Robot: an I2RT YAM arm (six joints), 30 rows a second.
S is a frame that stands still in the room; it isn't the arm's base.
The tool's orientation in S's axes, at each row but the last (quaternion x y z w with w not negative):
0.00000, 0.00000, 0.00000, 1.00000
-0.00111, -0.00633, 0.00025, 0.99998
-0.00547, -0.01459, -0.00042, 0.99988
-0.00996, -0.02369, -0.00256, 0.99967
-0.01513, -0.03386, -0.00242, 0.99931
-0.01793, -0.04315, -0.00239, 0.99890
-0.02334, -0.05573, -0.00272, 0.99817
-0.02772, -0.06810, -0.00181, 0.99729
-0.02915, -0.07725, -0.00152, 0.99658
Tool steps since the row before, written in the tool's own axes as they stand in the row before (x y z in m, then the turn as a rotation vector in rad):
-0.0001, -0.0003, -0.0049, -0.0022, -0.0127, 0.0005
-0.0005, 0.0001, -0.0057, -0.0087, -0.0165, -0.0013
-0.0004, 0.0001, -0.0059, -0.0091, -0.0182, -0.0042
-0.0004, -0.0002, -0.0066, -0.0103, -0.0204, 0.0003
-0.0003, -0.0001, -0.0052, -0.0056, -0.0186, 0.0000
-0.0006, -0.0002, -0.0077, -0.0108, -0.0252, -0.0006
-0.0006, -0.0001, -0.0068, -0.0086, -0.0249, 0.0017
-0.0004, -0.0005, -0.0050, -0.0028, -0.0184, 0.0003
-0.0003, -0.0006, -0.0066, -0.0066, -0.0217, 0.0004
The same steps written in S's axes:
-0.0001, -0.0003, -0.0049, -0.0022, -0.0127, 0.0005
-0.0004, 0.0001, -0.0057, -0.0087, -0.0165, -0.0014
-0.0002, 0.0000, -0.0059, -0.0090, -0.0182, -0.0043
-0.0001, -0.0003, -0.0066, -0.0104, -0.0203, 0.0002
0.0001, -0.0003, -0.0052, -0.0057, -0.0186, 0.0002
0.0001, -0.0005, -0.0077, -0.0109, -0.0252, -0.0006
0.0002, -0.0004, -0.0068, -0.0089, -0.0248, 0.0019
0.0003, -0.0008, -0.0050, -0.0030, -0.0184, 0.0009
0.0007, -0.0010, -0.0065, -0.0067, -0.0216, 0.0006

